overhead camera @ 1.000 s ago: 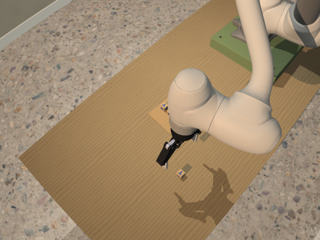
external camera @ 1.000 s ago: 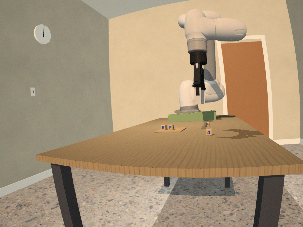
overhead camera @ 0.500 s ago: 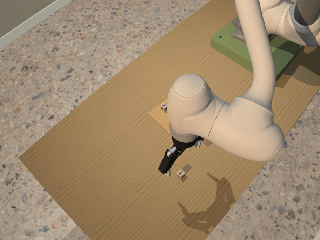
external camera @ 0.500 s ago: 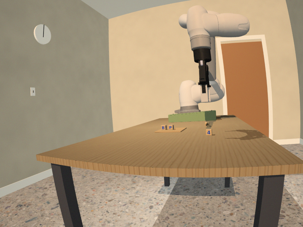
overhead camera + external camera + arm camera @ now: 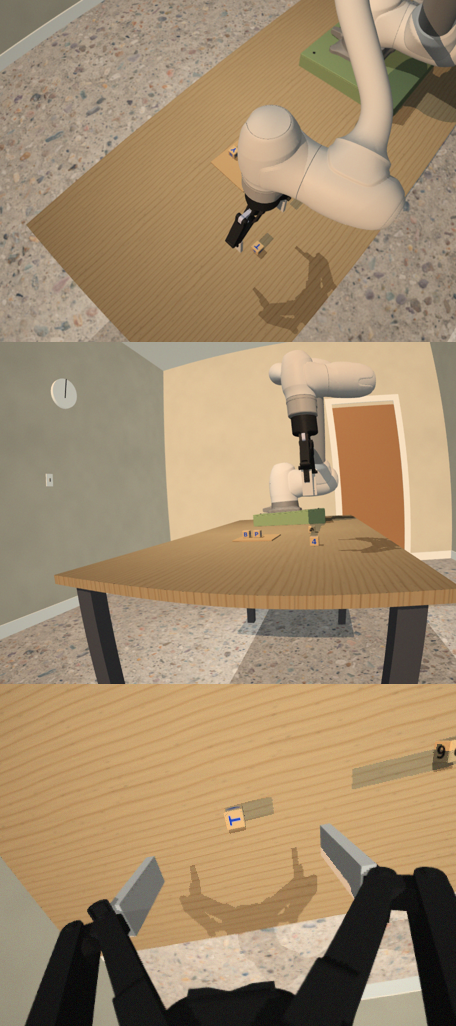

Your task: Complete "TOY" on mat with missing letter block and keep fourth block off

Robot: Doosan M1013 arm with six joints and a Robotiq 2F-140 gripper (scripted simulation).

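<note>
Right now my hand is 140 mm above the T block. The rest, counted from my hand: O block 180 mm behind, 200 mm to the right, 130 mm below; Y block 180 mm behind, 240 mm to the right, 130 mm below; tan mat 180 mm behind, 200 mm to the right, 150 mm below.
</note>
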